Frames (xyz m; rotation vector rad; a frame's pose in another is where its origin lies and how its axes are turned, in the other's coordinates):
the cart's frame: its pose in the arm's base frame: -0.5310 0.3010 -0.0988 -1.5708 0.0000 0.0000
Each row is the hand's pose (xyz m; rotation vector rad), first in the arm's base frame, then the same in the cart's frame.
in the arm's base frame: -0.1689 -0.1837 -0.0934 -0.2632 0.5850 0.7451
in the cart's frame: 0.3621 -0.0054 -0.4847 1.1837 -0.1205 1.0009
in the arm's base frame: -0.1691 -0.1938 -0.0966 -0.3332 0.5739 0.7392
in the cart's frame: 0.3619 -0.0022 -0.4948 1.1180 -0.1232 0.9790
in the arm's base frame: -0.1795 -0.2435 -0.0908 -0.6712 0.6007 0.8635
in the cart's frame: 0.3515 -0.0080 -0.5445 0.7555 -0.1869 1.0413
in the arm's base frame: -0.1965 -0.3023 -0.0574 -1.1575 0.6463 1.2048
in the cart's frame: 0.3345 -0.0414 -0.6033 0.1830 -0.3693 1.2241
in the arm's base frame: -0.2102 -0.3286 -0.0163 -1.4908 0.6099 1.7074
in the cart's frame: 0.3208 -0.0825 -0.6296 -0.3148 -0.6824 1.4409
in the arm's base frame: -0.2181 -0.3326 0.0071 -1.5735 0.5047 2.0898
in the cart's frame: 0.3129 -0.1059 -0.6336 -0.5593 -0.9583 1.5685
